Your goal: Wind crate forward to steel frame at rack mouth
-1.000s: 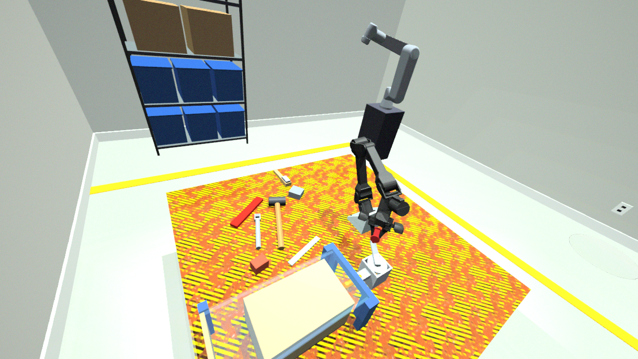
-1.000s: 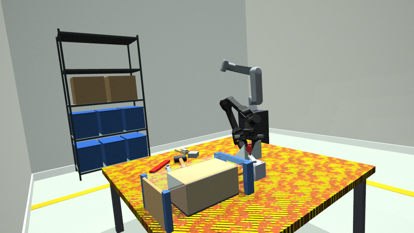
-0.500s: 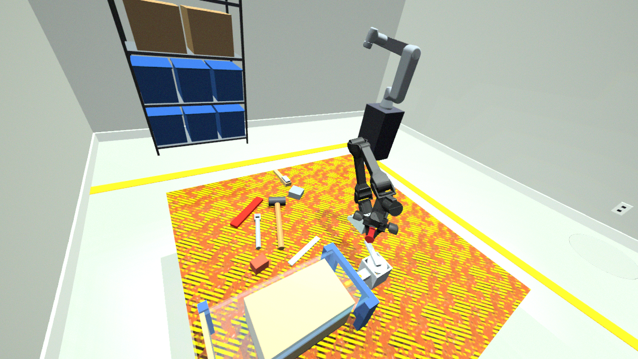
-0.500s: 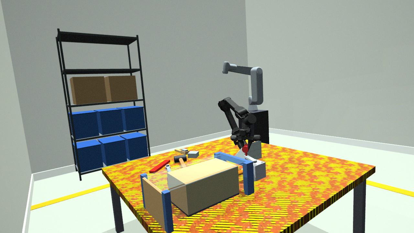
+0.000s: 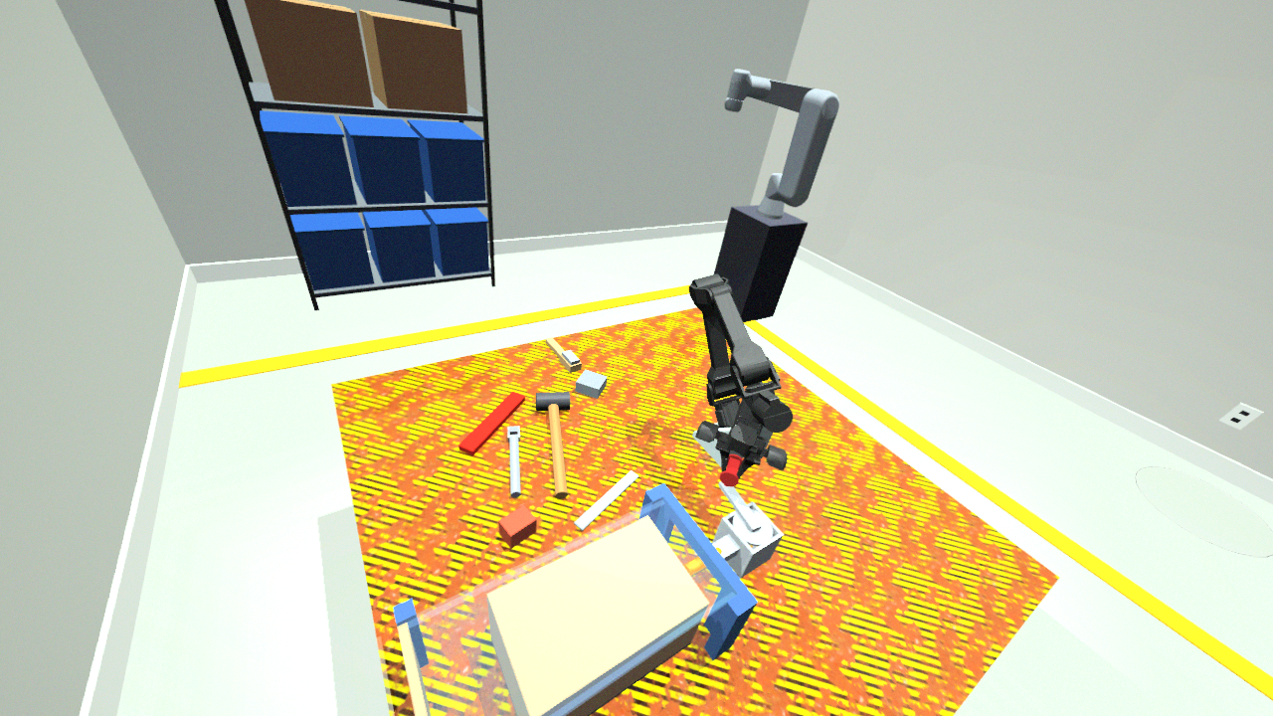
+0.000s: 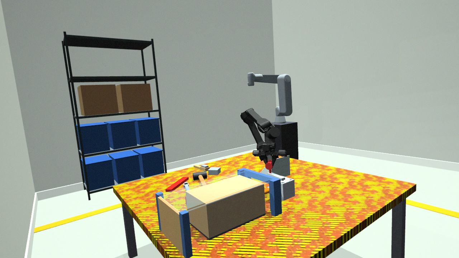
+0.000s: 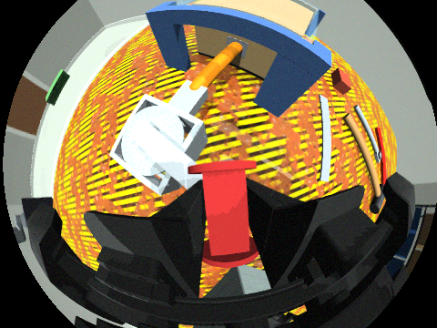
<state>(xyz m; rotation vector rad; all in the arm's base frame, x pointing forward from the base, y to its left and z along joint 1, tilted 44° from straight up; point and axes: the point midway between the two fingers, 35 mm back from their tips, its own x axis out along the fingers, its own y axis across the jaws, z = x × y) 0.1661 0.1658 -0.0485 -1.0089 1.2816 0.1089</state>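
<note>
My gripper tip is 30 mm to the right of the winch handle, 30 mm above it and 10 mm past it. From my gripper tip the other things lie so: red grip (10 mm to the right, 10 mm behind); blue steel frame (160 mm ahead, 90 mm to the left, 30 mm below); grey winch (100 mm below, 80 mm to the left, 20 mm behind).
</note>
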